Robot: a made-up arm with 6 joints.
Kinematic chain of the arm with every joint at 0, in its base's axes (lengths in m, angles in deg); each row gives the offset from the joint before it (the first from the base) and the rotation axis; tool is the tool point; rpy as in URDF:
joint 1: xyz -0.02 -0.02 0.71 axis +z
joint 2: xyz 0.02 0 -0.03 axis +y
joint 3: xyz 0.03 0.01 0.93 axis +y
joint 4: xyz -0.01 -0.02 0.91 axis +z
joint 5: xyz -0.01 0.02 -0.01 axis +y
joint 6: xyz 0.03 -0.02 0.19 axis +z
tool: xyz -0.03 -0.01 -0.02 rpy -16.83 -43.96 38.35
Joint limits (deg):
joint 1: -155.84..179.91
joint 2: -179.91..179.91
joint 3: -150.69..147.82
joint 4: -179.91..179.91
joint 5: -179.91..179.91
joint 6: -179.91..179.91
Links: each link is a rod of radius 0.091 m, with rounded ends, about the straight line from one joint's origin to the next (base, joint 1, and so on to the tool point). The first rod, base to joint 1, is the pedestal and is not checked.
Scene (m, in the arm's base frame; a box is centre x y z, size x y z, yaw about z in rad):
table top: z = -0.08
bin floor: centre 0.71 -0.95 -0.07 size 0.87 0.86 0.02 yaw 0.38
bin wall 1: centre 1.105 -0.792 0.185 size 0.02 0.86 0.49 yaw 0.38
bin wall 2: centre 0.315 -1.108 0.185 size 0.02 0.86 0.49 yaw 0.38
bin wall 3: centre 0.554 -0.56 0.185 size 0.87 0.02 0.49 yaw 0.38
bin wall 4: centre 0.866 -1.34 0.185 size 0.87 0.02 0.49 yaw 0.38
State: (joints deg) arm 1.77 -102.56 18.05 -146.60 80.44 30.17
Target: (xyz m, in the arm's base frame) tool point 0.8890 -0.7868 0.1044
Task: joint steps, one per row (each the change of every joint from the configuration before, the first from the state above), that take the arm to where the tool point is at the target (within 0.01 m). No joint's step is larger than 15 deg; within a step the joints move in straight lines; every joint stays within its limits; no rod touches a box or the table.
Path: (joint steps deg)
1: 14.88 6.48 -11.26 0.70 3.03 0.42
2: 14.89 6.47 -11.27 0.71 3.02 0.43
3: 14.88 6.48 -11.26 0.70 3.03 0.42
4: 14.88 6.47 -11.27 0.71 3.03 0.43
5: 14.88 6.48 -11.26 0.70 3.03 0.42
6: 14.89 6.47 -11.27 0.70 3.02 0.43
7: 14.88 6.48 -11.26 0.71 3.03 0.42
8: 14.88 6.47 -11.26 0.70 3.03 0.42
9: 14.88 6.48 -11.27 0.71 3.02 0.43
10: -0.10 -10.87 3.46 0.23 -2.43 -0.40
11: -0.10 -10.88 3.45 0.22 -2.44 -0.40
12: -0.10 -10.87 3.46 0.23 -2.43 -0.40

